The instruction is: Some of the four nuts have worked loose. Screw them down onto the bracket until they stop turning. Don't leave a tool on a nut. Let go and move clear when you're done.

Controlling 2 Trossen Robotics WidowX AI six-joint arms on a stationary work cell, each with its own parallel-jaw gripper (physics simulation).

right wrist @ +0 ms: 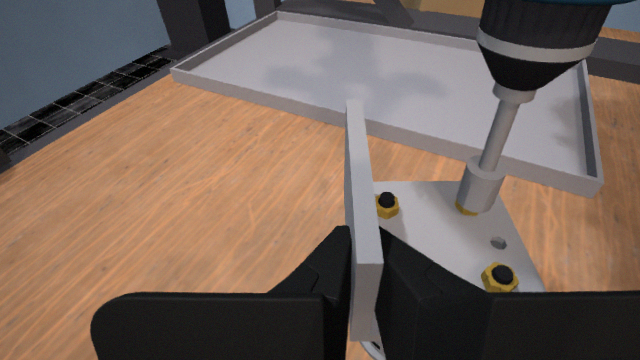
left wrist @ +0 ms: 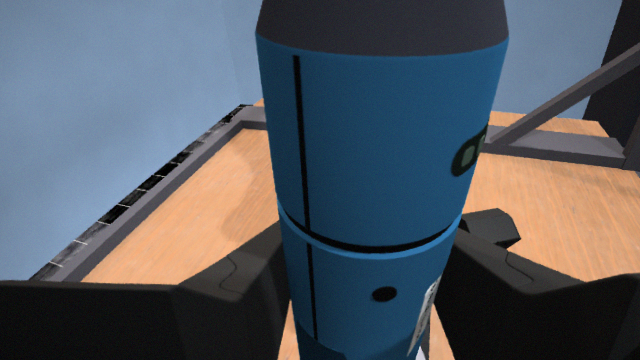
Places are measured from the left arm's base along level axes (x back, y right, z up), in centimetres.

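Where they show: left gripper, between the fingertips: (left wrist: 356, 230); right gripper, between the fingertips: (right wrist: 357, 238).
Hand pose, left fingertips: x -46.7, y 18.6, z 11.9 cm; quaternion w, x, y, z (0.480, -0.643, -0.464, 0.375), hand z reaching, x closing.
Each offset is from my left fingertips to the top centre of the thing. "spot": to the spot under its first point. Level surfaces: height alone.
My left gripper (left wrist: 356, 230) is shut on the blue power screwdriver @[spot: dy -1.2, dx +4.0, dz +5.4 cm] (left wrist: 375, 150) (right wrist: 542, 40), its fingers on both sides of the body. In the right wrist view the tool leans slightly, and its grey socket @[dy -0.9, dx +1.4, dz -11.3 cm] (right wrist: 481, 186) sits over a brass nut (right wrist: 466, 208) at the bracket's back; a sliver of that nut shows. My right gripper (right wrist: 357, 238) is shut on the upright plate of the grey bracket (right wrist: 430, 225). A brass nut @[dy +1.0, dx +0.0, dz -16.0 cm] (right wrist: 387, 205) with a black stud tip stands beside the upright plate, another nut (right wrist: 500, 277) nearer the right finger. The fourth nut does not show.
A shallow grey tray @[dy -3.6, dx +27.0, dz -21.9 cm] (right wrist: 300, 106) lies on the wooden table @[dz -23.4 cm] (left wrist: 200, 210) (right wrist: 175, 200) behind the bracket. Dark frame rails (left wrist: 150, 200) edge the table. A dark object (left wrist: 492, 226) shows behind the left gripper's right finger. An open hole @[spot: dy -1.6, dx -0.3, dz -17.1 cm] (right wrist: 498, 243) lies between two nuts.
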